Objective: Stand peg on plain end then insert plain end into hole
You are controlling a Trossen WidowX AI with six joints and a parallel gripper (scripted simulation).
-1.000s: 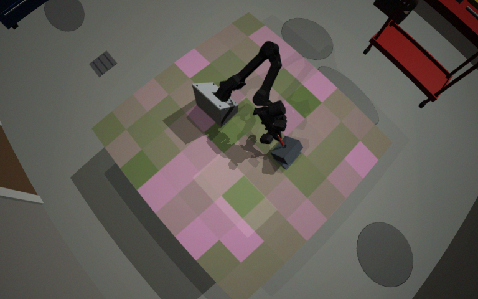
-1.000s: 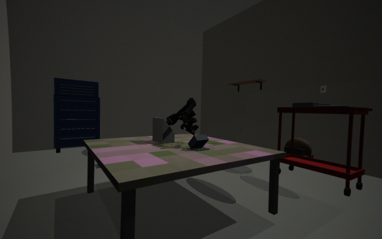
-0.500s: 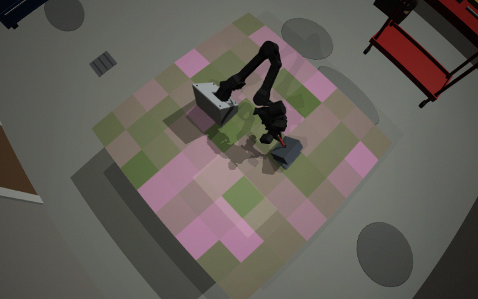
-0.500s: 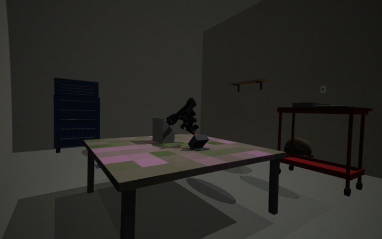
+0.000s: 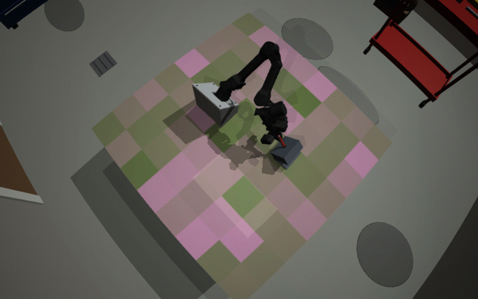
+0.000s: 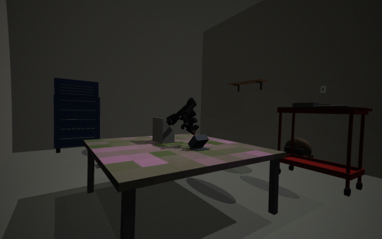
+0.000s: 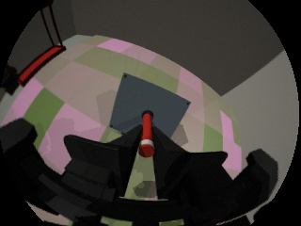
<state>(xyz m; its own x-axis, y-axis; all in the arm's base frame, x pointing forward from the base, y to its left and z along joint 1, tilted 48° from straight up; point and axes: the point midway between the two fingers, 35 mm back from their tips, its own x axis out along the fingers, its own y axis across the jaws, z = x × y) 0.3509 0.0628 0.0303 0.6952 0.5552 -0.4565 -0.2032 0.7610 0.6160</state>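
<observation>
The dark sloped panel is 5 cm ahead of my gripper tip and 5 cm below it. From my gripper tip the other things lie so: red peg: 1 cm behind, 1 cm above.
</observation>
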